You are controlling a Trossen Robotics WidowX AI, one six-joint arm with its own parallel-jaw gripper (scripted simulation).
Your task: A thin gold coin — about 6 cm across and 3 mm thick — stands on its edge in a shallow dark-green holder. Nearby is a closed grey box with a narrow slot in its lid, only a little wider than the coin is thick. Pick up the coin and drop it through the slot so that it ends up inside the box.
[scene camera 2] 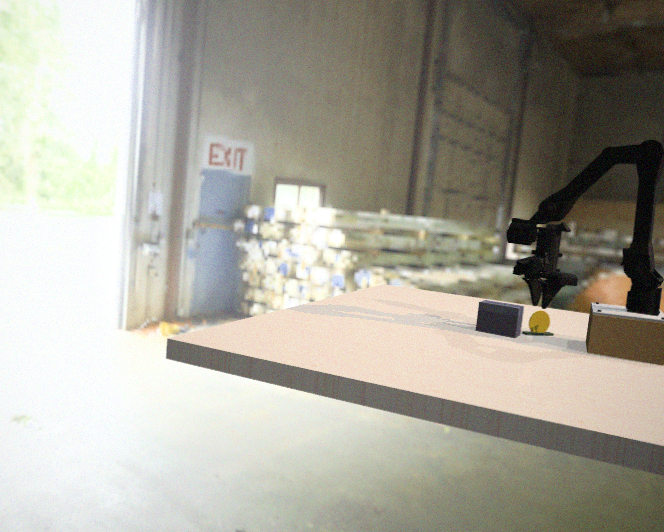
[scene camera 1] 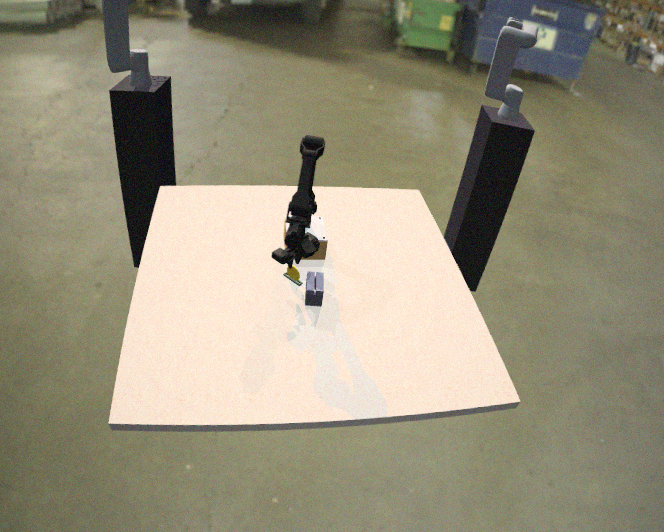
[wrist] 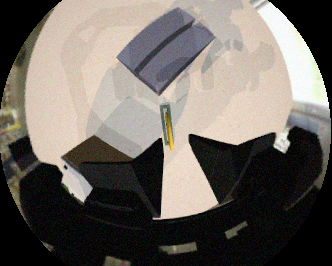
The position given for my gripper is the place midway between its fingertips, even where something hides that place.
Note:
I see my gripper (scene camera 2: pixel 539 307).
My gripper is seen too in scene camera 1 (scene camera 1: pixel 293 265) and in the wrist view (wrist: pixel 175 139).

